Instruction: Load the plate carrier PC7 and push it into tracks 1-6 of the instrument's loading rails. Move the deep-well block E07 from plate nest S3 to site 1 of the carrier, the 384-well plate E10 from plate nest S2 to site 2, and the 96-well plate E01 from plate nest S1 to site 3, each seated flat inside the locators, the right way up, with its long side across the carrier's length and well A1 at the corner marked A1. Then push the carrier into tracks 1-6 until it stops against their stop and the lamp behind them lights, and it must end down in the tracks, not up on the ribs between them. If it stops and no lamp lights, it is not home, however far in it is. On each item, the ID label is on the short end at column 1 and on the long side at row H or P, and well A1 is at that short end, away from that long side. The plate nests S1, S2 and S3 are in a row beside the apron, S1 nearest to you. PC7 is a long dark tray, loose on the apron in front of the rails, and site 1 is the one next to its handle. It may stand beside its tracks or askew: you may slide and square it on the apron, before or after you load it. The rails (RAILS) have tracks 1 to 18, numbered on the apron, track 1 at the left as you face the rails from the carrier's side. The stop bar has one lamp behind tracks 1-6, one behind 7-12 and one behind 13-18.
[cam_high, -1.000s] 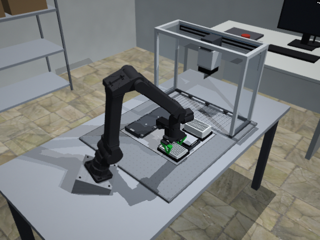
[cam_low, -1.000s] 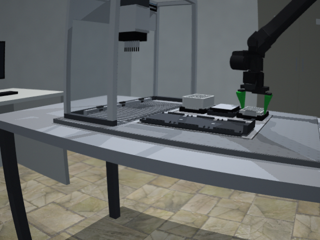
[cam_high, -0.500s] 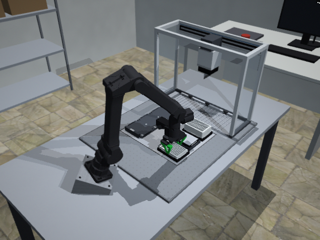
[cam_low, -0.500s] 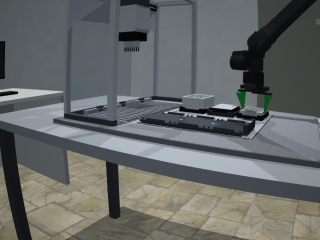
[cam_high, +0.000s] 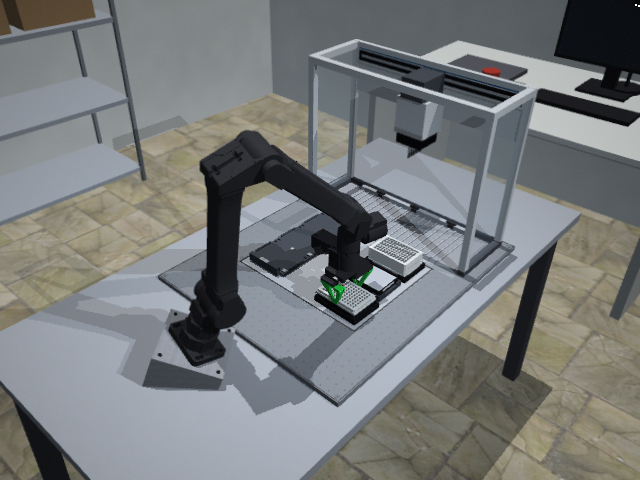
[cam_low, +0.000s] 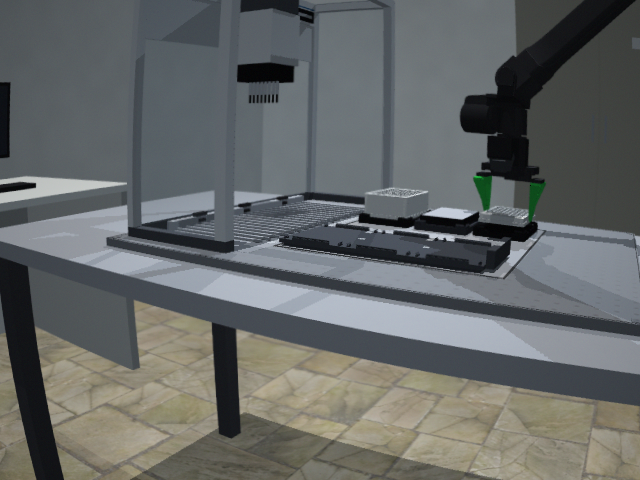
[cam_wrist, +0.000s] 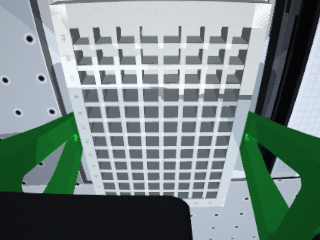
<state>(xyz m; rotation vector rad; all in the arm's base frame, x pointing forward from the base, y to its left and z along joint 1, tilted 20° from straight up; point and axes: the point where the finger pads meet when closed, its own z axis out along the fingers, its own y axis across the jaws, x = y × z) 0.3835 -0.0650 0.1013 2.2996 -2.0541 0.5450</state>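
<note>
The plate nest S1 lies 30 mm below my hand. From my hand the other things lie so: 96-well plate E01 (right at my hand); plate nest S2 (110 mm ahead, 30 mm below, 20 mm to the left); plate nest S3 (220 mm ahead, 30 mm to the left, 30 mm below).
</note>
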